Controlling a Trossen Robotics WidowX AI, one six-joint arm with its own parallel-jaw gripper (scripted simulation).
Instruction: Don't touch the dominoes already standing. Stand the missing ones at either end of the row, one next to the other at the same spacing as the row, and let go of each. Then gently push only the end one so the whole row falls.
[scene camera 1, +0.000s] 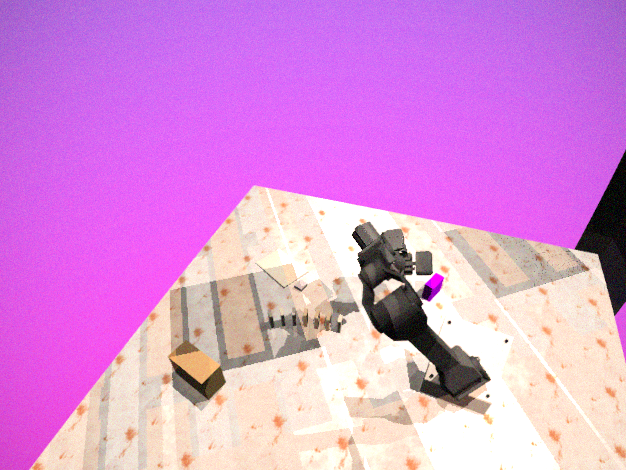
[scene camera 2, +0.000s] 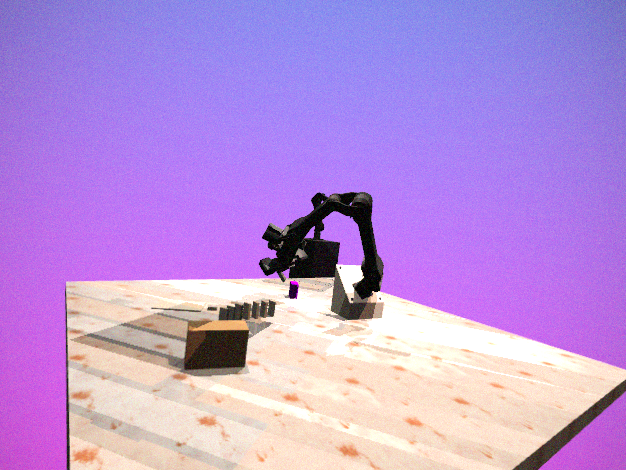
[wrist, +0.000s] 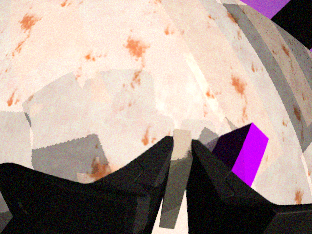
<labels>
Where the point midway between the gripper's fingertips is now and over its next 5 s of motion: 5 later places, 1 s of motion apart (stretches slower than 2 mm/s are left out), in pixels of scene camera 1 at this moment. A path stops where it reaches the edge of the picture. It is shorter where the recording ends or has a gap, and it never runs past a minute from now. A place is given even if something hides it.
My gripper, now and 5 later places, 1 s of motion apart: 403, 266; 400, 264; 399, 264; 394, 284; 395, 283; 394, 283
</labels>
